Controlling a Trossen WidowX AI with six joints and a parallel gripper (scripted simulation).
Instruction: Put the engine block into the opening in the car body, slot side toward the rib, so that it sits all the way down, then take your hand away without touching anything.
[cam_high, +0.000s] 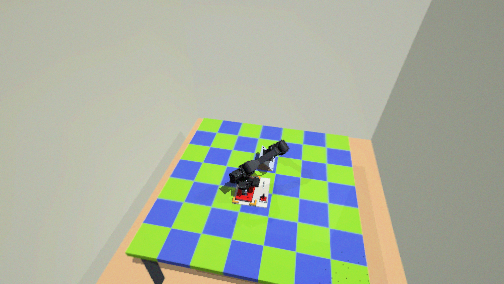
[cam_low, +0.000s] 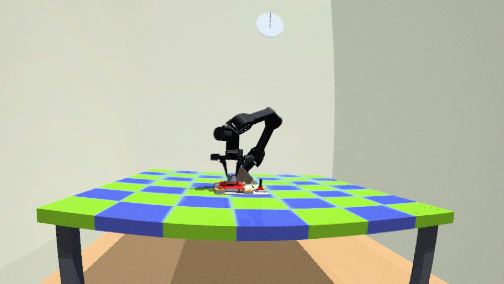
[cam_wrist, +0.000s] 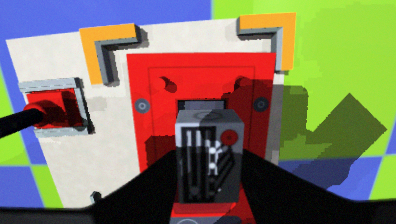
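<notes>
My gripper tip is 1 cm above the grey engine block. The rest, counted from my gripper tip: grey holder 12 cm to the left, 3 cm below, 3 cm ahead; then white-and-grey base plate 5 cm below, 3 cm to the left, 3 cm behind.
</notes>
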